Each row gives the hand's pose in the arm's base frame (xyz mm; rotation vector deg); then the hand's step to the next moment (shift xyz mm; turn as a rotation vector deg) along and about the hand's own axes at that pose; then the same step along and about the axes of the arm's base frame.
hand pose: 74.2 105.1 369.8 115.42 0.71 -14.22
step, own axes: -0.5 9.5 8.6 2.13 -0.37 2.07
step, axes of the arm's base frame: -0.8 -11.8 4.9 1.69 -1.90 -1.59
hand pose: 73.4 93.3 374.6 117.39 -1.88 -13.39
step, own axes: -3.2 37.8 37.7 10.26 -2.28 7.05
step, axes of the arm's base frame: -7.0 -50.4 16.6 8.62 -6.34 -6.75
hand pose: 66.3 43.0 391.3 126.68 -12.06 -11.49
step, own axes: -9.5 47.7 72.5 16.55 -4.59 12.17
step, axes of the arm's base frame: -28.9 -82.2 -4.8 13.81 -10.30 -12.10
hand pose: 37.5 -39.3 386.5 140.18 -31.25 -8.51
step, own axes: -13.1 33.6 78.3 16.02 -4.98 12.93
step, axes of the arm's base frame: -41.8 -62.0 -43.0 13.28 -10.22 -12.96
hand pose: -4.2 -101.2 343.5 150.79 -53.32 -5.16
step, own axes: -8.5 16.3 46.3 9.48 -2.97 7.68
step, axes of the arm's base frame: -24.4 -20.5 -38.3 7.87 -6.04 -7.70
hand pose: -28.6 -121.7 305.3 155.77 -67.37 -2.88
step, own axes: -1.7 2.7 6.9 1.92 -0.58 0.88
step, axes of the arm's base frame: -3.8 -1.6 -6.4 1.65 -1.14 -0.89
